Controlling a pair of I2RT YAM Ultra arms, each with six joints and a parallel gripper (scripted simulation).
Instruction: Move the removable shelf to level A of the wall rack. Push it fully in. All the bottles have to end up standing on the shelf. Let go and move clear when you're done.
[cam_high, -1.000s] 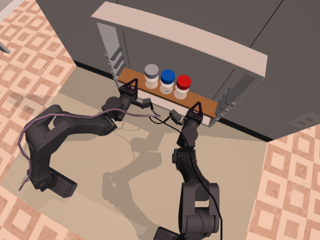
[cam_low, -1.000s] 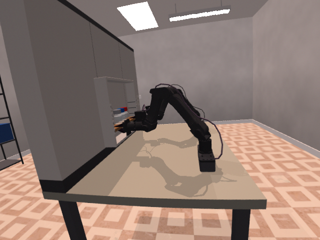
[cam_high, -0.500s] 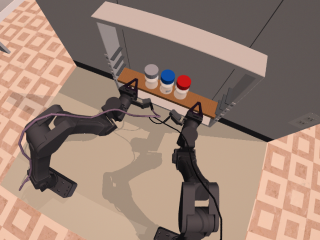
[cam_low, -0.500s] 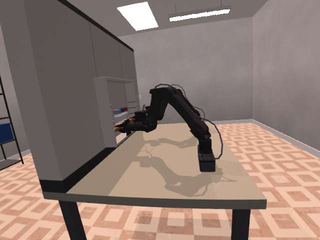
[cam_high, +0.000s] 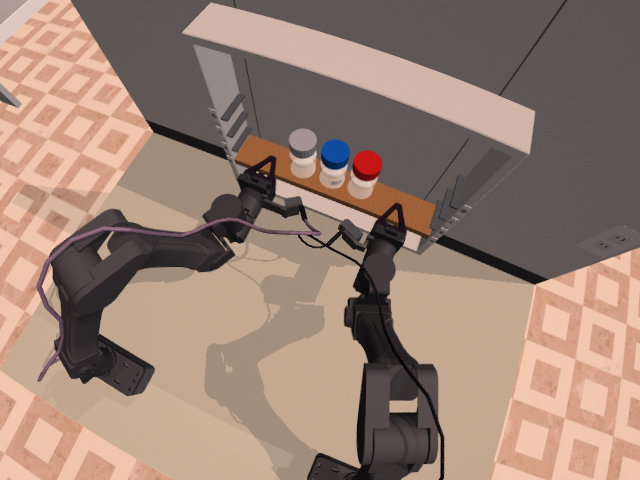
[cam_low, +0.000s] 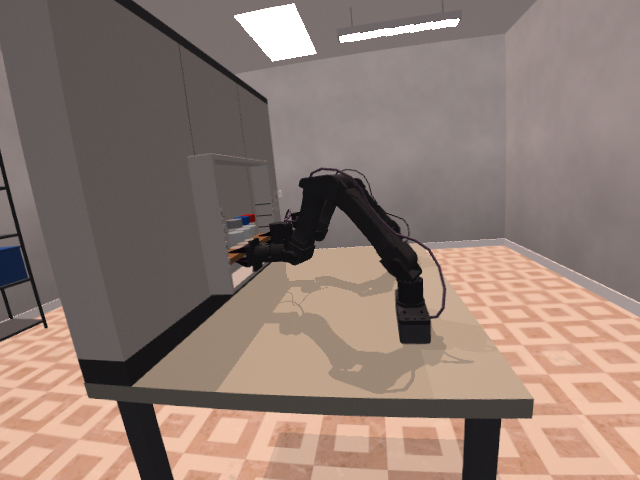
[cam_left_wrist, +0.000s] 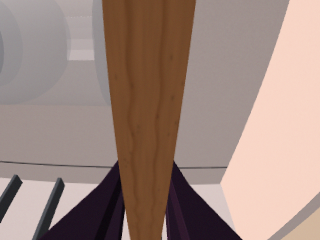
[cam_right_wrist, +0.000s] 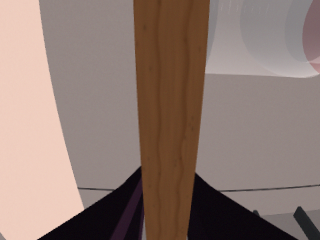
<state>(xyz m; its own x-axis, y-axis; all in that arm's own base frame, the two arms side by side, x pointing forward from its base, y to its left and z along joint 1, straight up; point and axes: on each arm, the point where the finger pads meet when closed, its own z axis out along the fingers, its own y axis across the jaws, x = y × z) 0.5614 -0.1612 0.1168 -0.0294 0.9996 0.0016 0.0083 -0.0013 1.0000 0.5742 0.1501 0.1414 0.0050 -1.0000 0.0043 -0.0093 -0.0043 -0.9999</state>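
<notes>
Right now my right hand is 90 mm to the right of the red-capped bottle, 60 mm below it and 10 mm short of it. Round my right hand: blue-capped bottle (160 mm to the left, 60 mm above); then shelf (150 mm to the left); then white wall rack (150 mm to the left, 110 mm above).
The grey-capped bottle is 1 cm ahead of my left hand, 7 cm to the right of it and 6 cm above it. Also, from my left hand: blue-capped bottle (1 cm ahead, 14 cm to the right, 6 cm above); shelf (1 cm ahead, 15 cm to the right); white wall rack (1 cm ahead, 15 cm to the right, 11 cm above).
</notes>
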